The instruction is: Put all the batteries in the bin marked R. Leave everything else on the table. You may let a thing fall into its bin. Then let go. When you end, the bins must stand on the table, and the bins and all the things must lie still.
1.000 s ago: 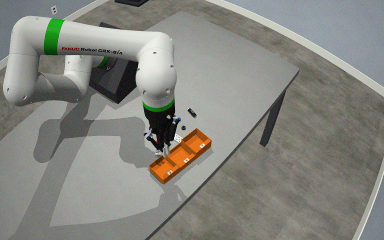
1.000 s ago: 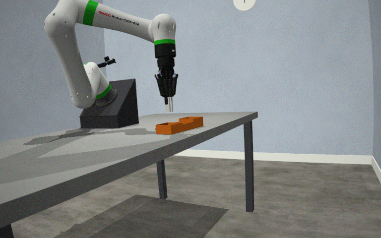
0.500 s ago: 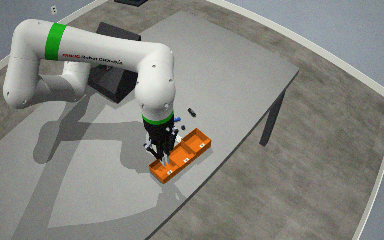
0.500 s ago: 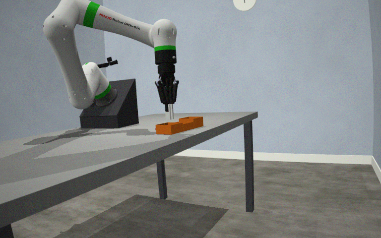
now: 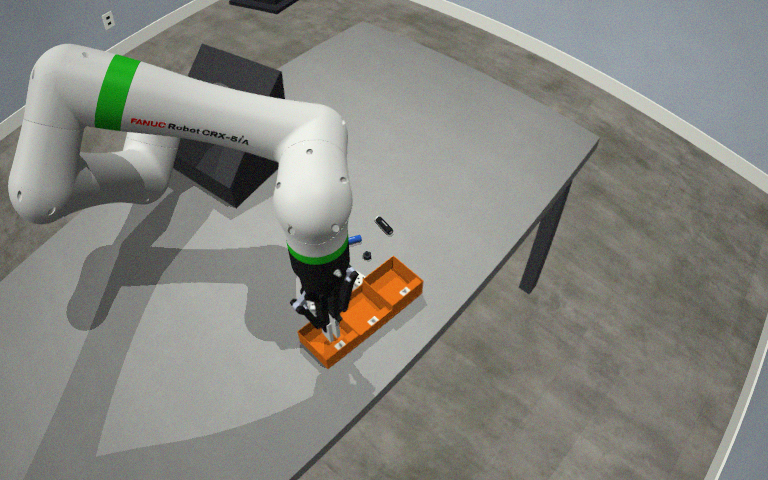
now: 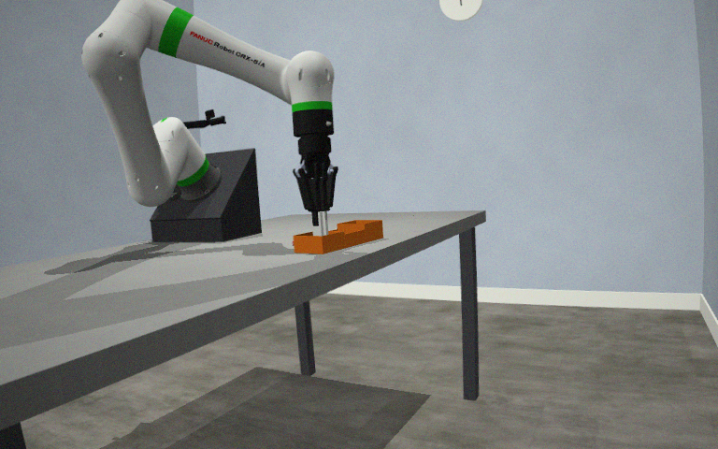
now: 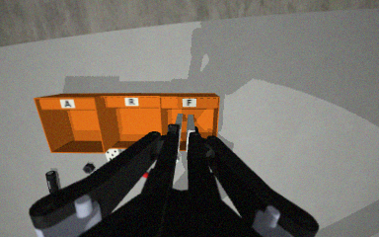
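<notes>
Right now my hand is 70 mm to the right of the orange bin, 30 mm above it and 20 mm short of it. From my hand the other things lie so: black nut: 210 mm to the left, 50 mm below, 50 mm behind; then white domino: 150 mm to the left, 50 mm below, 40 mm behind; then red battery: 100 mm behind, 90 mm to the left, 50 mm below.
</notes>
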